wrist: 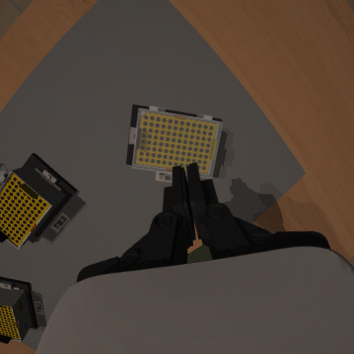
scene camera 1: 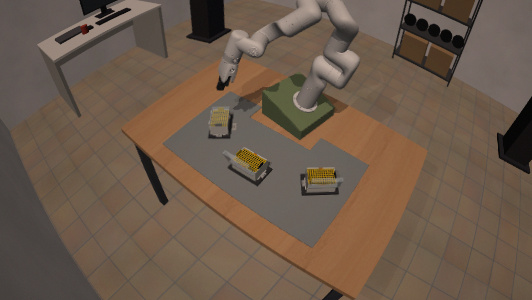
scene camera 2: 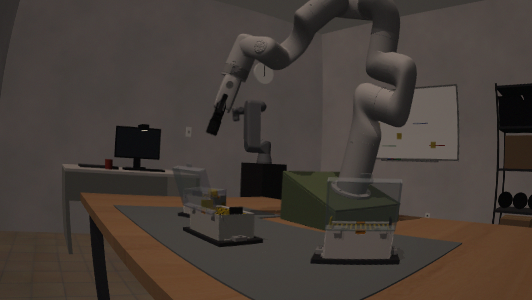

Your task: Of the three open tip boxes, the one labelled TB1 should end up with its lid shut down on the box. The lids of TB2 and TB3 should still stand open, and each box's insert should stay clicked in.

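Places are measured from the arm's base along level axes (x ahead, y left, z up), in millimetres.
Pixels of known places: gripper, fingertip midpoint: [wrist: 188, 181] [scene camera 1: 219, 89] [scene camera 2: 211, 133]; arm's base at its link origin: [scene camera 1: 304, 102].
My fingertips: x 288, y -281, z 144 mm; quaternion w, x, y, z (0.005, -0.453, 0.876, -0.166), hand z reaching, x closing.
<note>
Ahead of a thing's pixels: the offset from my fingertips to its top centre. Level surfaces: height alone.
The TB1 box @(2 mm right, 3 mm back, 156 mm down) [scene camera 1: 219, 121] [scene camera 2: 219, 198] [wrist: 175, 142] is at the far left of the mat, its clear lid lying down over its yellow insert; whether it is latched cannot be told, and its label is partly hidden in the wrist view. The TB3 box @(249 mm left, 137 mm ahead, 159 mm down) [scene camera 1: 250, 162] [scene camera 2: 220, 225] [wrist: 22, 207] is in the middle, its clear lid standing open. The TB2 box [scene camera 1: 321, 180] [scene camera 2: 359, 243] [wrist: 10, 320] stands at the right, lid upright. The yellow inserts sit in their boxes. My gripper [scene camera 1: 220, 86] [scene camera 2: 212, 131] [wrist: 188, 181] is shut and empty, raised well above TB1, towards its robot-base side.
The boxes stand on a grey mat @(233 mm down) [scene camera 1: 285, 210] [scene camera 2: 280, 270] [wrist: 90, 75] on the wooden table @(236 mm down) [scene camera 1: 390, 165]. The green base block [scene camera 1: 295, 112] [scene camera 2: 310, 200] carries the arm behind the mat. A desk [scene camera 1: 115, 35] and a shelf rack [scene camera 1: 430, 37] stand away from the table.
</note>
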